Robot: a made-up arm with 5 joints.
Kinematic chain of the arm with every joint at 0, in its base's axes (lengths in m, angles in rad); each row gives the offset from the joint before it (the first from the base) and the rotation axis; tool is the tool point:
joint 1: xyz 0 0 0.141 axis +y
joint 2: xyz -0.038 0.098 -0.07 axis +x
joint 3: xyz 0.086 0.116 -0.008 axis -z
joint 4: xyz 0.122 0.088 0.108 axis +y
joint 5: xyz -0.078 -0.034 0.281 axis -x
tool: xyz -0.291 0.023 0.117
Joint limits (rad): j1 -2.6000..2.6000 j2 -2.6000..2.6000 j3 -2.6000..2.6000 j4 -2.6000..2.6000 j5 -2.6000..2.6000
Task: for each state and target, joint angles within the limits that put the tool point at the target. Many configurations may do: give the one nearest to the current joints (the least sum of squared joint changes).
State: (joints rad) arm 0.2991 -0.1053 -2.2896 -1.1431 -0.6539
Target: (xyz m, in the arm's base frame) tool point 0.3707 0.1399 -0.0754
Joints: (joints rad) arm -0.2894 0.2467 -2.6000 -1.5122 -0.7716
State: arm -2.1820 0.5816 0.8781 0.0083 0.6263
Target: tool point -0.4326 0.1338 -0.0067
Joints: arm -1.7056 1.0479 0.7266 -0.4073 1.2291
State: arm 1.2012 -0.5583 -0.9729 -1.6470 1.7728
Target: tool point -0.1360 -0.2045 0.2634
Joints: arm 1.4731 -1.5071 -1.4632 -1.7150 1.3927
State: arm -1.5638 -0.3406 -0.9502 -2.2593 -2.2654
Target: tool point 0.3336 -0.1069 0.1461
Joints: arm -1.3438 -0.8645 -0.8669 -1.8330 -2.0457
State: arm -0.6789 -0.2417 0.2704 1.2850 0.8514
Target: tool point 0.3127 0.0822 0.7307
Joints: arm -0.4498 0.0630 0.5107 1.5816 0.7434
